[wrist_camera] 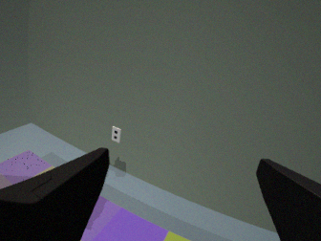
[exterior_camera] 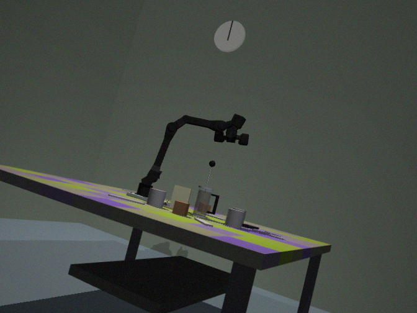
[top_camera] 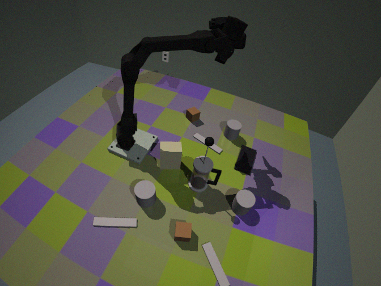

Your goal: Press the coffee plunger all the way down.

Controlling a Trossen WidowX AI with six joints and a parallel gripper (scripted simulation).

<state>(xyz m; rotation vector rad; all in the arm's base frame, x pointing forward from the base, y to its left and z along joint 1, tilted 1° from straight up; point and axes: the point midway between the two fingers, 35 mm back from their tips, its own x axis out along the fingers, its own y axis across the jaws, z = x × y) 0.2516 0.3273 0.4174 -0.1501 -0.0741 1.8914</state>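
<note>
The coffee press lies 110 mm ahead of my gripper tip, 410 mm to the right of it and 310 mm below it. From my gripper tip the other things lie so: dark flat slab (270 mm ahead, 220 mm to the right, 430 mm below); cream box (40 mm behind, 370 mm to the right, 370 mm below).
</note>
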